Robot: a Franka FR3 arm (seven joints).
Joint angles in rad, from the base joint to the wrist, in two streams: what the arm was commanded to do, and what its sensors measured. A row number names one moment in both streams.
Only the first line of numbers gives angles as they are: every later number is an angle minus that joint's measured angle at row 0.
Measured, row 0:
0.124 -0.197 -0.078 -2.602 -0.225 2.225 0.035
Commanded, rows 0 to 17:
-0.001 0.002 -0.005 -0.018 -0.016 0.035 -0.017
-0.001 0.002 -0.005 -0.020 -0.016 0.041 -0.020
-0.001 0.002 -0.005 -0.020 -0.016 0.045 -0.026
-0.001 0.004 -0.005 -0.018 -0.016 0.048 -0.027
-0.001 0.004 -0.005 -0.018 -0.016 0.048 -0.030
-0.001 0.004 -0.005 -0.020 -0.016 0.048 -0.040
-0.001 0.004 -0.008 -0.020 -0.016 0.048 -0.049
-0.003 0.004 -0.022 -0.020 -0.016 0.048 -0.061
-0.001 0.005 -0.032 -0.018 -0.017 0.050 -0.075
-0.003 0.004 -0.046 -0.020 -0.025 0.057 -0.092
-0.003 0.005 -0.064 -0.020 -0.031 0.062 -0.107
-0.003 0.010 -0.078 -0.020 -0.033 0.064 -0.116
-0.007 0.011 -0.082 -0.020 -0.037 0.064 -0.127
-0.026 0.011 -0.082 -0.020 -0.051 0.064 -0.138
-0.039 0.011 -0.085 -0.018 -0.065 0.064 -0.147
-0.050 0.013 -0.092 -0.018 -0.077 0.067 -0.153
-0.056 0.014 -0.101 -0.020 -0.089 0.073 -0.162
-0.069 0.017 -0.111 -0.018 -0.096 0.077 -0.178
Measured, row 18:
-0.027 0.003 -0.091 -0.001 -0.060 0.028 -0.129
